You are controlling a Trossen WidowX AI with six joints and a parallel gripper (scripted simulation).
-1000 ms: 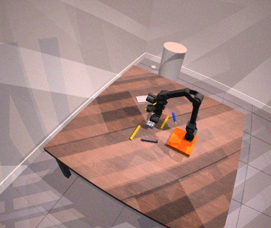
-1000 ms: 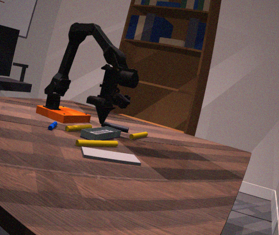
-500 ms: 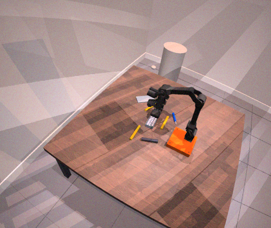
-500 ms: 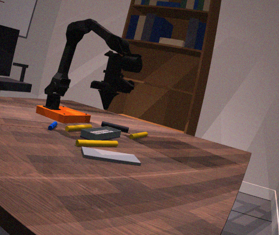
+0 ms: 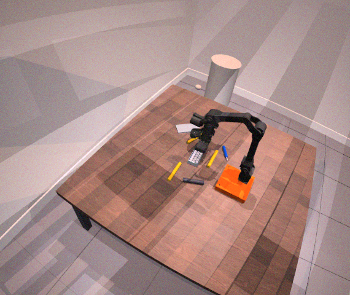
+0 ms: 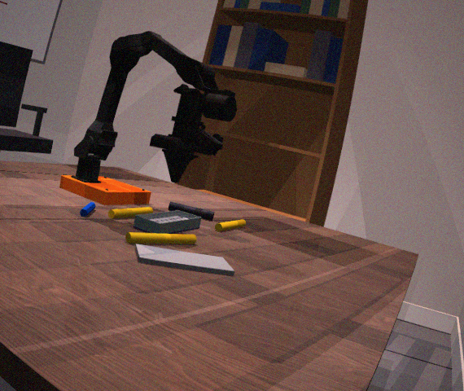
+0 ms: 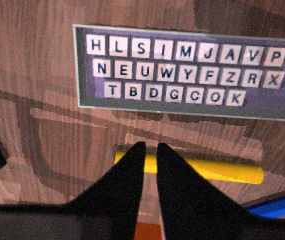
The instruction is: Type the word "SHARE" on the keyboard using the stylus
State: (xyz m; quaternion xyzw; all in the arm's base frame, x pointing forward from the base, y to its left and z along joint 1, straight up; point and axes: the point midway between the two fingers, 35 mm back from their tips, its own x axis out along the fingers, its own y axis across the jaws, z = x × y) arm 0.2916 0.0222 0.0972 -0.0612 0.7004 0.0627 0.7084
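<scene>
The blue stylus is 140 mm to the right of my gripper tip, 120 mm behind it and 90 mm below it. Also, from my gripper tip: dark cylinder: 160 mm to the left, 80 mm below, 60 mm behind; yellow cylinder: 150 mm to the right, 110 mm ahead, 90 mm below; thin grey tip: 140 mm behind, 110 mm to the right, 90 mm below.
</scene>
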